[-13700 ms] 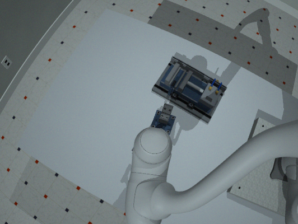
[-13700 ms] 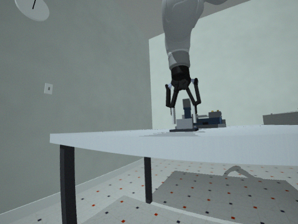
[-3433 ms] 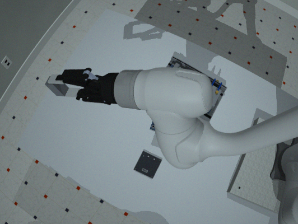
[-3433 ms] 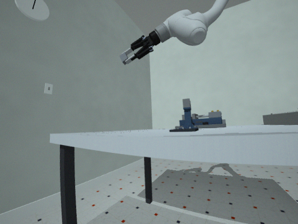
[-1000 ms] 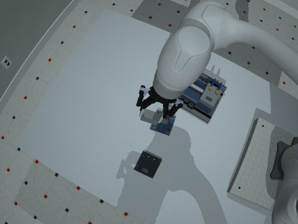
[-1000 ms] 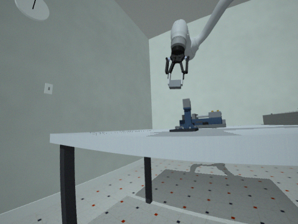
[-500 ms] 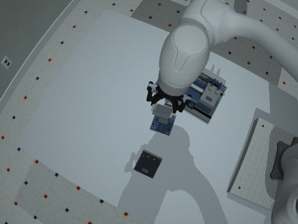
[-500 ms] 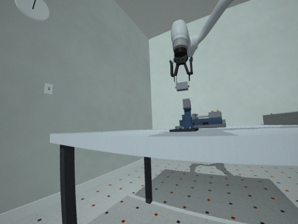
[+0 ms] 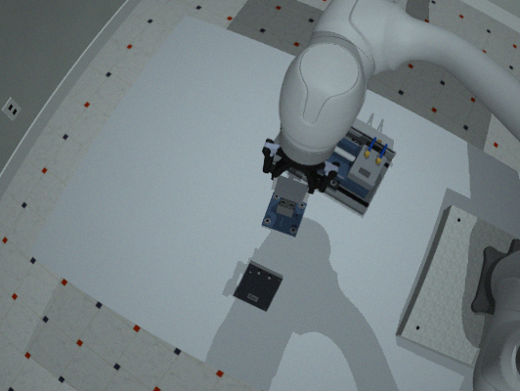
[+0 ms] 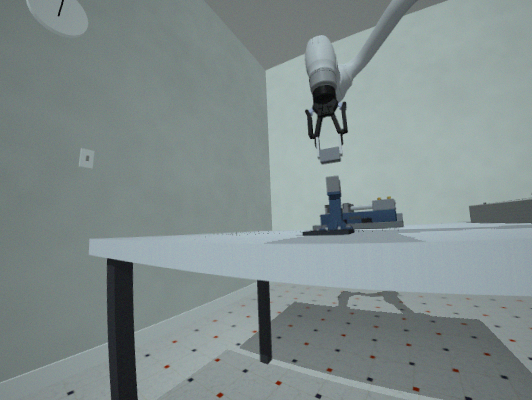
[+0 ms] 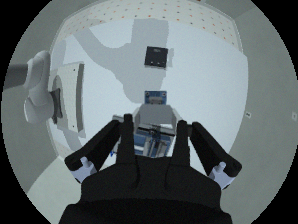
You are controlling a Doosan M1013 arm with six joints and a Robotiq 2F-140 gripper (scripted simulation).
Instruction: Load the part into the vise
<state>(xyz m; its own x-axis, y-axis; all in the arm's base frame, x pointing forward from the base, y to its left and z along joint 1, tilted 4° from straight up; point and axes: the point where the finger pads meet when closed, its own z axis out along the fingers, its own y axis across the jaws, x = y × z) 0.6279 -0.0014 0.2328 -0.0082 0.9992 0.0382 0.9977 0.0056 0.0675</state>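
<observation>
My gripper is now 3 cm above the part. The rest, counted from my hand: vise 22 cm below, 20 cm to the right, 7 cm behind; air cylinder 18 cm to the right, 18 cm below, 16 cm behind.
</observation>
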